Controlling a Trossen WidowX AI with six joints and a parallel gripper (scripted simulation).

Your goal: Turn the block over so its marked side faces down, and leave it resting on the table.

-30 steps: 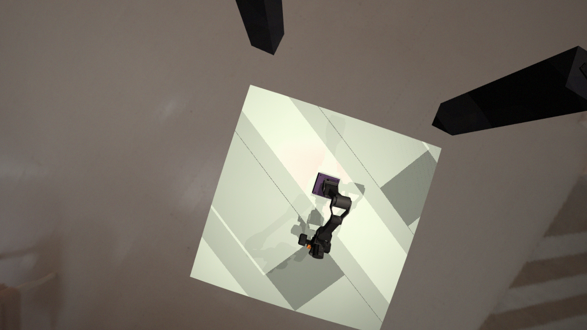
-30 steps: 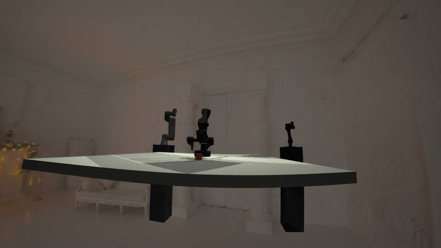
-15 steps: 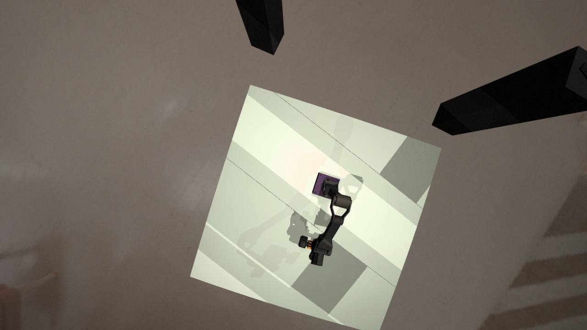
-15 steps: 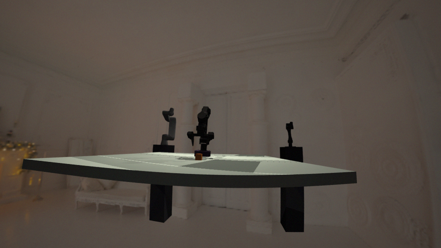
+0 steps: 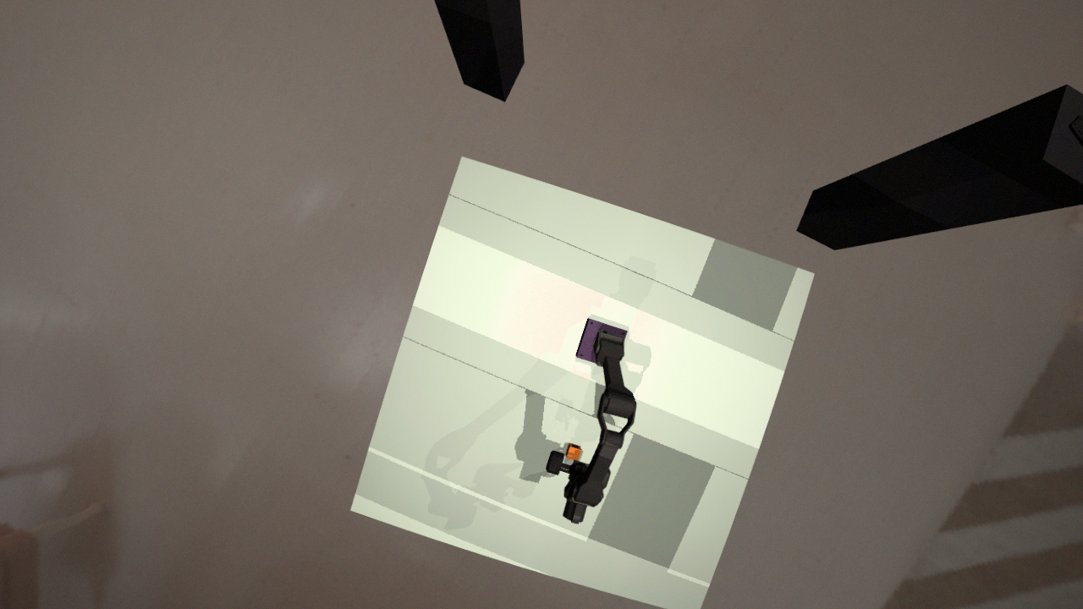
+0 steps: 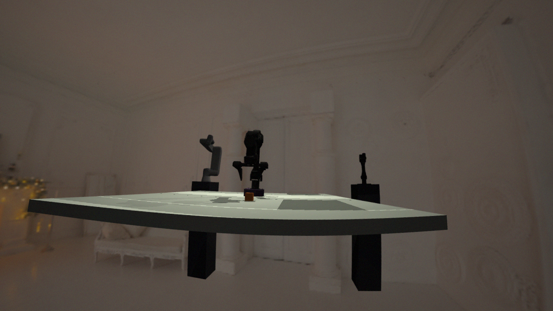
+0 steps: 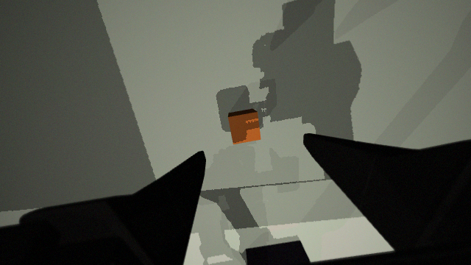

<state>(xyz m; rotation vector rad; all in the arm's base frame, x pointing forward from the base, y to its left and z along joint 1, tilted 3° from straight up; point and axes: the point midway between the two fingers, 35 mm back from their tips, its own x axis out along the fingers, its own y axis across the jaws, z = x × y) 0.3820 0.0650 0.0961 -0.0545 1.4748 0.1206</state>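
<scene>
My gripper tip is now 80 mm above the block and 10 mm past it.
</scene>
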